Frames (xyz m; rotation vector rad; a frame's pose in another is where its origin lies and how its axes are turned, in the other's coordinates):
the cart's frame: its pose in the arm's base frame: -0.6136 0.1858 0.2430 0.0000 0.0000 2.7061
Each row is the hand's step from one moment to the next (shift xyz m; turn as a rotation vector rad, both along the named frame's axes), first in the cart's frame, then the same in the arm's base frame.
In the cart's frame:
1: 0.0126 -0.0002 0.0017 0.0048 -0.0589 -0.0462
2: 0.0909 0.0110 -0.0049 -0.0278 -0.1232 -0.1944
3: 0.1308 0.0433 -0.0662 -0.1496 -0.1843 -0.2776
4: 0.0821 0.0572 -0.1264 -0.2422 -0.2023 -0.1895
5: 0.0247 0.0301 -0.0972 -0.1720 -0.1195 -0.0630
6: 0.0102 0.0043 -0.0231 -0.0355 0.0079 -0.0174
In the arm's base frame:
1: -0.0113 0.0055 0.0017 0.0205 0.0554 -0.0462
2: -0.0871 0.0284 -0.0049 0.0772 0.1000 -0.1944
3: -0.1369 0.0159 -0.0662 0.2134 0.1040 -0.2776
4: -0.0986 -0.0172 -0.1264 0.3049 0.0812 -0.1895
5: -0.0351 -0.0169 -0.0972 0.2064 0.0358 -0.0630
6: -0.0111 0.0004 -0.0231 0.0289 -0.0221 -0.0174

